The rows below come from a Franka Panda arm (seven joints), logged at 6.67 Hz.
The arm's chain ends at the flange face. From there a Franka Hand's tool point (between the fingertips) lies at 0.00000 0.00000 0.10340 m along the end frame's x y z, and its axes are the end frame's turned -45 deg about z.
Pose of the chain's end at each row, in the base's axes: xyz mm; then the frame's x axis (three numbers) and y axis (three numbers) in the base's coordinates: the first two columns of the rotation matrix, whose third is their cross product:
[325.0 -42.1 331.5 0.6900 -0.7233 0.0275 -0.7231 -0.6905 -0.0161]
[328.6 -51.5 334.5 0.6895 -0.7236 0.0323 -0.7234 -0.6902 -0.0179]
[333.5 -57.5 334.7 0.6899 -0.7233 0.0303 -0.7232 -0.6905 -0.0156]
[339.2 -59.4 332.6 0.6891 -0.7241 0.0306 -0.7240 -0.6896 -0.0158]
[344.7 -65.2 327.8 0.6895 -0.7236 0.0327 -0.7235 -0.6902 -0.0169]
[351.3 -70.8 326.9 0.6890 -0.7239 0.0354 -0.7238 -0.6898 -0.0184]
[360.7 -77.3 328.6 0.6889 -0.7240 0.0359 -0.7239 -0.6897 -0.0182]
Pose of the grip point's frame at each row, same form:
[328.2 -43.0 228.2 0.9992 -0.0232 0.0308 -0.0234 -0.9997 0.0081]
[332.2 -52.6 231.2 0.9991 -0.0236 0.0355 -0.0240 -0.9997 0.0102]
[336.8 -58.7 231.4 0.9992 -0.0232 0.0325 -0.0235 -0.9997 0.0104]
[342.6 -60.6 229.3 0.9992 -0.0244 0.0328 -0.0247 -0.9996 0.0105]
[348.3 -66.4 224.5 0.9991 -0.0236 0.0351 -0.0240 -0.9997 0.0112]
[355.2 -72.1 223.6 0.9990 -0.0241 0.0380 -0.0246 -0.9996 0.0120]
[364.6 -78.7 225.3 0.9990 -0.0243 0.0383 -0.0247 -0.9996 0.0125]

